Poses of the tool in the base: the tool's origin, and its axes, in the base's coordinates. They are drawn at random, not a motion.
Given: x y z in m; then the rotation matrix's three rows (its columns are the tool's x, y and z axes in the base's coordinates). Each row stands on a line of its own.
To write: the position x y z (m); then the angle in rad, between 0 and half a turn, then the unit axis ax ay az. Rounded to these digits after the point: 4 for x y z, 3 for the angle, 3 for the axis. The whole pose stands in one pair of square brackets.
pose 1, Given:
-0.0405 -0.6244 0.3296
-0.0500 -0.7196 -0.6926
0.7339 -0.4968 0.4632
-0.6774 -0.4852 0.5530
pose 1, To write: [-0.0405 -0.6244 0.3296 2.091 -0.546 -0.009 0.837]
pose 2, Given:
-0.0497 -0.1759 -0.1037
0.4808 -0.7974 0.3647
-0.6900 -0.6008 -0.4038
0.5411 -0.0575 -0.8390
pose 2, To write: [-0.0497 -0.1759 -0.1037 2.939 0.859 -0.437 0.266]
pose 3, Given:
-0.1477 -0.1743 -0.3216
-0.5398 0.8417 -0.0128
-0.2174 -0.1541 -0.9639
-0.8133 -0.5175 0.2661
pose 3, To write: [-0.1477 -0.1743 -0.3216 2.366 0.319 0.572 -0.756]
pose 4, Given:
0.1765 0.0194 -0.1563
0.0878 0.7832 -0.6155
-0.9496 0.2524 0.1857
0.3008 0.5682 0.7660
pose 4, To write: [0.1765 0.0194 -0.1563 1.518 0.192 -0.459 -0.868]
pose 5, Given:
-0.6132 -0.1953 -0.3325
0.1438 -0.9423 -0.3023
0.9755 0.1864 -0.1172
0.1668 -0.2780 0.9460
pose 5, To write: [-0.6132 -0.1953 -0.3325 1.432 -0.081 -0.237 0.968]
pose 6, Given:
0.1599 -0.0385 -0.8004
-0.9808 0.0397 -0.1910
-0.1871 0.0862 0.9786
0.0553 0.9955 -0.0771
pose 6, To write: [0.1599 -0.0385 -0.8004 2.973 0.051 -0.735 -0.676]
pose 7, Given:
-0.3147 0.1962 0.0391
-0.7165 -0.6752 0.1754
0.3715 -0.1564 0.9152
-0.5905 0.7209 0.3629
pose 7, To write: [-0.3147 0.1962 0.0391 2.426 -0.148 0.584 0.798]
